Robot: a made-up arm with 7 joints. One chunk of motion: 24 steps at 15 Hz.
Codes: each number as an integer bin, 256 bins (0 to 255) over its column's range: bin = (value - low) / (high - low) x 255, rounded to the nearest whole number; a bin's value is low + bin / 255 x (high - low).
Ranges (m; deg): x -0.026..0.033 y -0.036..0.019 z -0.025..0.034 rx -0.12..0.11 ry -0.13..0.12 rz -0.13..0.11
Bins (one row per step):
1: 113 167 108 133 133 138
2: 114 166 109 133 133 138
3: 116 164 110 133 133 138
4: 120 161 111 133 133 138
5: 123 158 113 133 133 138
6: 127 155 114 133 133 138
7: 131 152 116 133 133 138
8: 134 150 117 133 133 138
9: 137 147 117 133 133 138
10: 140 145 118 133 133 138
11: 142 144 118 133 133 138
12: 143 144 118 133 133 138
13: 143 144 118 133 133 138
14: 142 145 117 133 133 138
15: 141 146 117 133 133 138
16: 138 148 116 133 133 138
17: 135 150 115 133 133 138
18: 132 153 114 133 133 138
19: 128 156 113 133 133 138
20: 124 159 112 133 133 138
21: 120 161 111 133 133 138
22: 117 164 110 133 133 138
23: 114 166 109 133 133 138
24: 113 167 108 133 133 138
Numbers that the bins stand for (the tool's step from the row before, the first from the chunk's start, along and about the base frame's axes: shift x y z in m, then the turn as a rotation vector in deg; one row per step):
1: 0.00015 0.00002 -0.00001 0.000 0.000 0.000
2: 0.00038 -0.00020 0.00022 0.000 0.000 0.000
3: 0.00084 -0.00063 0.00045 0.000 0.000 0.000
4: 0.00176 -0.00127 0.00068 0.000 0.000 0.000
5: 0.00246 -0.00192 0.00115 0.000 0.000 0.000
6: 0.00338 -0.00257 0.00138 0.000 0.000 0.000
7: 0.00431 -0.00322 0.00184 0.000 0.000 0.000
8: 0.00500 -0.00365 0.00207 0.000 0.000 0.000
9: 0.00570 -0.00429 0.00207 0.000 0.000 0.000
10: 0.00639 -0.00473 0.00230 0.000 0.000 0.000
11: 0.00685 -0.00494 0.00230 0.000 0.000 0.000
12: 0.00709 -0.00494 0.00230 0.000 0.000 0.000
13: 0.00709 -0.00494 0.00230 0.000 0.000 0.000
14: 0.00685 -0.00473 0.00207 0.000 0.000 0.000
15: 0.00662 -0.00451 0.00207 0.000 0.000 0.000
16: 0.00593 -0.00408 0.00184 0.000 0.000 0.000
17: 0.00524 -0.00365 0.00161 0.000 0.000 0.000
18: 0.00454 -0.00300 0.00138 0.000 0.000 0.000
19: 0.00362 -0.00235 0.00115 0.000 0.000 0.000
20: 0.00269 -0.00171 0.00091 0.000 0.000 0.000
21: 0.00176 -0.00127 0.00068 0.000 0.000 0.000
22: 0.00107 -0.00063 0.00045 0.000 0.000 0.000
23: 0.00038 -0.00020 0.00022 0.000 0.000 0.000
24: 0.00015 0.00002 -0.00001 0.000 0.000 0.000

